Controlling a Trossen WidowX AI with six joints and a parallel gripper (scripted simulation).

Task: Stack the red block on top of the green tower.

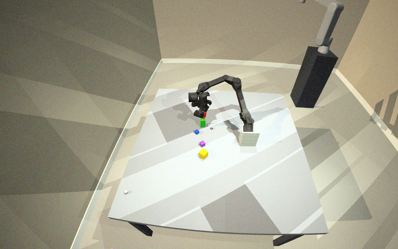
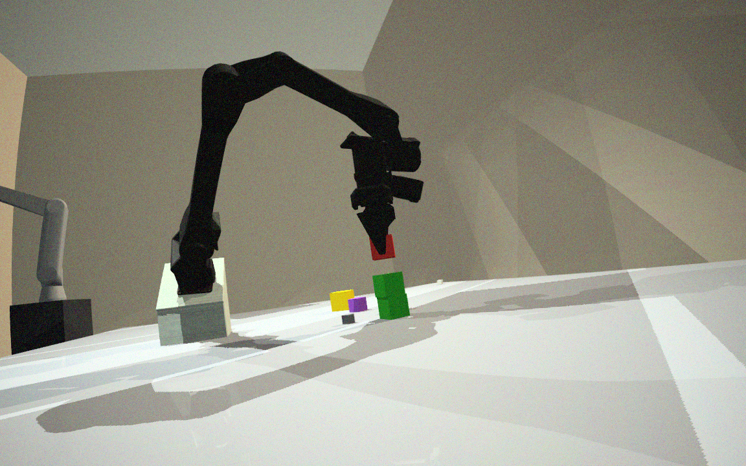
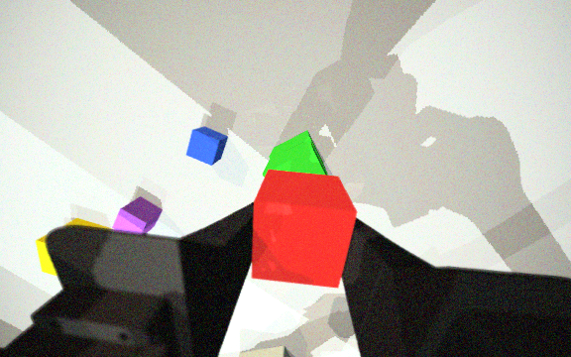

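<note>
My gripper tip is now 7 cm past the tiny grey cube, 3 cm to the right of it and 10 cm above it. From my gripper tip the other things lie so: purple cube (1 cm behind, 20 cm to the left, 9 cm below); blue cube (4 cm ahead, 8 cm to the left, 10 cm below); red block (1 cm above).
</note>
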